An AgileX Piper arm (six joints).
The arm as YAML. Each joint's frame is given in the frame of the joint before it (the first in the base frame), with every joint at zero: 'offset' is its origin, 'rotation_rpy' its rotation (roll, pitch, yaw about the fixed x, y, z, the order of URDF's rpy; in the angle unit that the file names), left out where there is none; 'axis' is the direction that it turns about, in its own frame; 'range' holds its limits. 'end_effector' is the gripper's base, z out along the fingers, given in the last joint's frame.
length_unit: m
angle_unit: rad
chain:
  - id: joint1
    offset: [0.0, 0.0, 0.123]
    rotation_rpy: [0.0, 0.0, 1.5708]
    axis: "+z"
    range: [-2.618, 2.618]
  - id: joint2
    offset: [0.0, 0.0, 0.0]
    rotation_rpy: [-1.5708, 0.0, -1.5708]
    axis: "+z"
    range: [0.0, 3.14]
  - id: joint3
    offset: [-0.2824, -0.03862, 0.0]
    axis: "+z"
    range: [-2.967, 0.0]
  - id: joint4
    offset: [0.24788, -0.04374, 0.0]
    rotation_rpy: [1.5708, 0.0, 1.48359]
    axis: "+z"
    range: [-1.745, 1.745]
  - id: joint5
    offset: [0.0, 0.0, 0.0]
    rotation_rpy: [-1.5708, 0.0, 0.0]
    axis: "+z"
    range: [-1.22, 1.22]
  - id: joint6
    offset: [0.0, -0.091, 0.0]
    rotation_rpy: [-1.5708, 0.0, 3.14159]
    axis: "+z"
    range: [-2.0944, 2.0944]
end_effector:
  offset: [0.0, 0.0, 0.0]
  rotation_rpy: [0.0, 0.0, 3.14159]
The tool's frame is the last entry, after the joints.
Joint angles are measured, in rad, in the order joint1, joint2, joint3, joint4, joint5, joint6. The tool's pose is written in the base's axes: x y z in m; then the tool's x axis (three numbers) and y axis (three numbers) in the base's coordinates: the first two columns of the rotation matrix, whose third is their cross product. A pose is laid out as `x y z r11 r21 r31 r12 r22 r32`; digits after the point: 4 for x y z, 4 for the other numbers.
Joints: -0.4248, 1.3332, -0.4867, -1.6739, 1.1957, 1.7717
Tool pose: 0.1459 -0.1584 0.2333 -0.5050 0.1975 -0.8402 0.8595 0.0257 -0.5105
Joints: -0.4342, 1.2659, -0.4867, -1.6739, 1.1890, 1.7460
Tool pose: 0.1378 -0.1565 0.2460 -0.4733 0.1790 -0.8625 0.8779 0.0149 -0.4786
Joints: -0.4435, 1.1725, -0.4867, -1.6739, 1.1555, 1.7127
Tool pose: 0.1277 -0.1524 0.2615 -0.4270 0.1529 -0.8912 0.9033 0.0268 -0.4282
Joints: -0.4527, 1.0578, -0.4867, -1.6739, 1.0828, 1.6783
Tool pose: 0.1169 -0.1458 0.2783 -0.3633 0.1186 -0.9241 0.9313 0.0749 -0.3566
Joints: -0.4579, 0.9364, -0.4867, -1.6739, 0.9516, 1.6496
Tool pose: 0.1092 -0.1360 0.2934 -0.2884 0.0784 -0.9543 0.9448 0.1850 -0.2703
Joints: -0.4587, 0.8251, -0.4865, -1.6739, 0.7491, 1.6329
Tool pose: 0.1083 -0.1222 0.3052 -0.2112 0.0402 -0.9766 0.9120 0.3676 -0.1821
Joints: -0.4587, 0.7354, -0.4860, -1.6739, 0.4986, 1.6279
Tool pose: 0.1127 -0.1039 0.3138 -0.1438 0.0120 -0.9895 0.8064 0.5810 -0.1101
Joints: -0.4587, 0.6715, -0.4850, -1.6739, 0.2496, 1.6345
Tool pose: 0.1180 -0.0832 0.3195 -0.0931 -0.0002 -0.9957 0.6455 0.7613 -0.0605
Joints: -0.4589, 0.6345, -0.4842, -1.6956, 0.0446, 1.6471
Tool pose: 0.1218 -0.0647 0.3224 -0.0749 -0.0171 -0.9970 0.4790 0.8763 -0.0511
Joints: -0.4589, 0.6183, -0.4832, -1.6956, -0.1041, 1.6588
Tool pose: 0.1244 -0.0510 0.3226 -0.0676 -0.0082 -0.9977 0.3460 0.9377 -0.0311
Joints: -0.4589, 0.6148, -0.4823, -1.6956, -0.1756, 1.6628
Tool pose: 0.1258 -0.0445 0.3220 -0.0701 -0.0035 -0.9975 0.2789 0.9600 -0.0230
